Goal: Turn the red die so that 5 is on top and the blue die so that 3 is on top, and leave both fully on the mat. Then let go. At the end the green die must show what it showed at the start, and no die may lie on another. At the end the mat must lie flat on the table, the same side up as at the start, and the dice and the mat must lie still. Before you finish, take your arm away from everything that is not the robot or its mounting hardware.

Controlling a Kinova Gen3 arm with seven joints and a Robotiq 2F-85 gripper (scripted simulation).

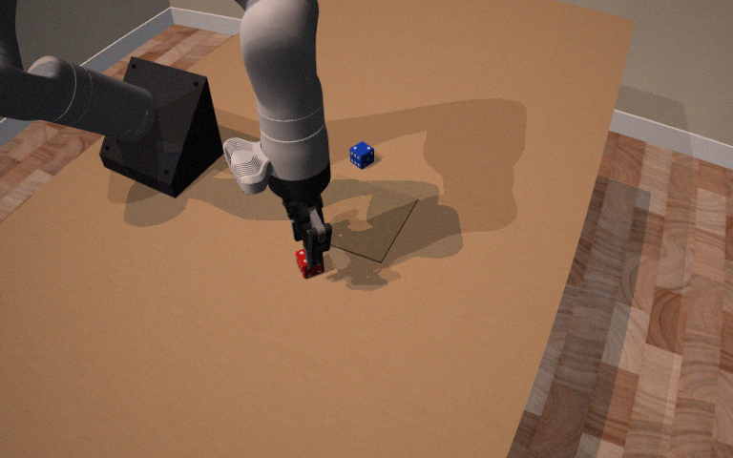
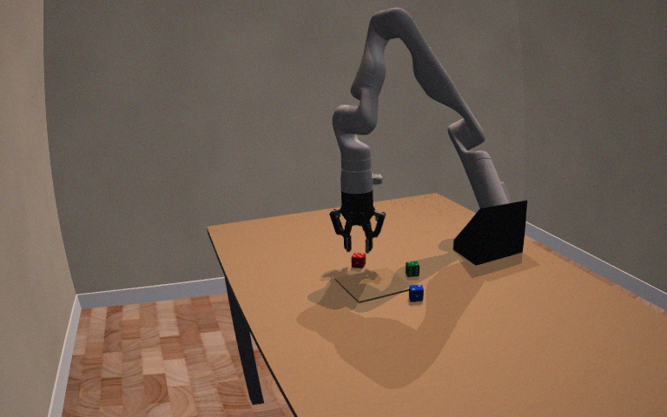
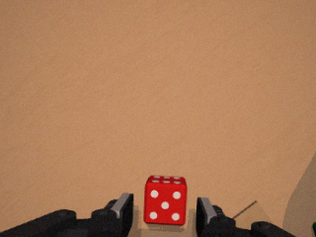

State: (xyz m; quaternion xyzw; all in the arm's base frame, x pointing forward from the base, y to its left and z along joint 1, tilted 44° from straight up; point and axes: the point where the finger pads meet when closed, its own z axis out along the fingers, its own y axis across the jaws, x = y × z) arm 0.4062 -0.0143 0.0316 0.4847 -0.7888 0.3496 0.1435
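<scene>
Right now my hand is 40 mm above the red die. From my hand the other things lie so: thin tan mat (120 mm to the left, 50 mm below, 10 mm behind); then blue die (230 mm to the left, 80 mm behind, 40 mm below); then green die (110 mm behind, 100 mm to the left, 40 mm below).
</scene>
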